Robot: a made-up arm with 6 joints. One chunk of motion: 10 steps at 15 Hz.
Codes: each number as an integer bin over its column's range. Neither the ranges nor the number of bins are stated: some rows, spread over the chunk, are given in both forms.
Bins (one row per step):
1: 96 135 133 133 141 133
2: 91 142 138 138 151 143
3: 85 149 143 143 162 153
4: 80 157 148 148 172 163
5: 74 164 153 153 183 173
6: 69 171 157 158 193 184
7: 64 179 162 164 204 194
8: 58 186 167 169 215 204
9: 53 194 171 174 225 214
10: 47 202 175 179 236 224
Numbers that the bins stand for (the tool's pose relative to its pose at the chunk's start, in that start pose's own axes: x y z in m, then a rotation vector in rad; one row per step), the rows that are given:
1: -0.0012 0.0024 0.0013 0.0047 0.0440 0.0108
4: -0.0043 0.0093 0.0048 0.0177 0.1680 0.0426
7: -0.0075 0.0162 0.0081 0.0315 0.2960 0.0754
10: -0.0108 0.0234 0.0112 0.0444 0.4240 0.1072
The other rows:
2: -0.0022 0.0045 0.0025 0.0091 0.0840 0.0214
3: -0.0033 0.0067 0.0036 0.0134 0.1280 0.0320
5: -0.0055 0.0115 0.0060 0.0220 0.2120 0.0532
6: -0.0065 0.0136 0.0069 0.0263 0.2520 0.0648
8: -0.0086 0.0184 0.0093 0.0358 0.3400 0.0860
9: -0.0096 0.0209 0.0102 0.0401 0.3800 0.0966

